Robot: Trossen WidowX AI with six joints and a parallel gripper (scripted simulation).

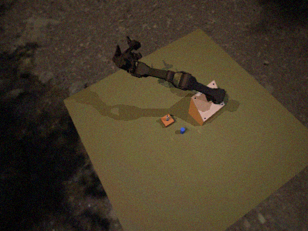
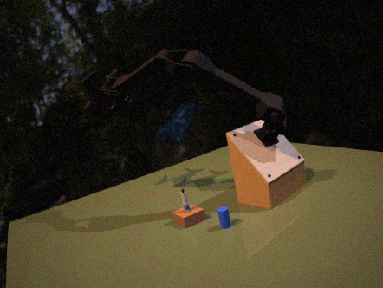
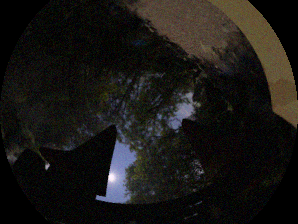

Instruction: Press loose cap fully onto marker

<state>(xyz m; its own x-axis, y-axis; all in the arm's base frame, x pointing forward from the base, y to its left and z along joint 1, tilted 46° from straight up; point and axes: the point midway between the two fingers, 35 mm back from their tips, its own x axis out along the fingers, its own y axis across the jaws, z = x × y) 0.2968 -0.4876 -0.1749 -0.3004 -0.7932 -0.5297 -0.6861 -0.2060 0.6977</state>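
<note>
Now: the blue cap 30 mm behind my gripper tip, 540 mm to the left of it and 390 mm below it.
</note>
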